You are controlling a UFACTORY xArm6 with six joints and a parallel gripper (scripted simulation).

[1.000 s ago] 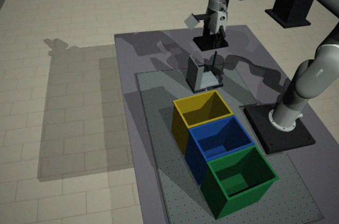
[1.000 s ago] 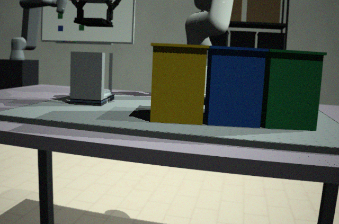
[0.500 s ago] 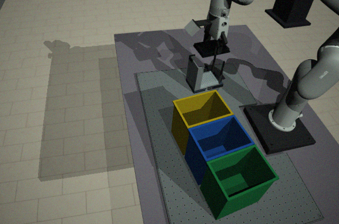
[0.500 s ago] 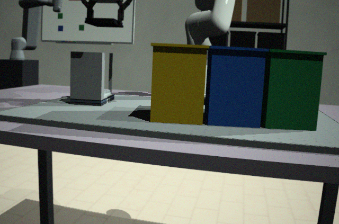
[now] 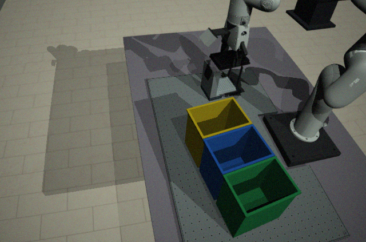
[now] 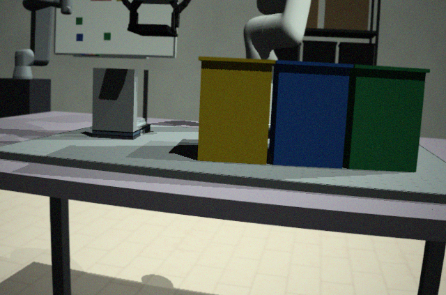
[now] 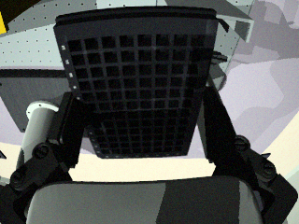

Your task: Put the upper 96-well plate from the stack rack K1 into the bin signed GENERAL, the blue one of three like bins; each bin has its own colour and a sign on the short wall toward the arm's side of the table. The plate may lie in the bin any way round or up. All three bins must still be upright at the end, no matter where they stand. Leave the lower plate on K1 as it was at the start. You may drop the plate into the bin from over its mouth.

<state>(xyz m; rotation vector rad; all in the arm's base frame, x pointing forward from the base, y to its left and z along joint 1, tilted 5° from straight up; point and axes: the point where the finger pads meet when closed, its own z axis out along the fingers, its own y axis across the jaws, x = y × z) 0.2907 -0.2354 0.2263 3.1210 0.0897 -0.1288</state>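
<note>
Now: the blue bin 12 cm ahead of my hand, 33 cm to the left of it and 16 cm below it. The rest, counted from my hand: grey rack wall 4 cm ahead, 8 cm to the right, 17 cm below; white 96-well plate 3 cm behind, 8 cm to the right, 23 cm below; dark 96-well plate 1 cm below.
</note>
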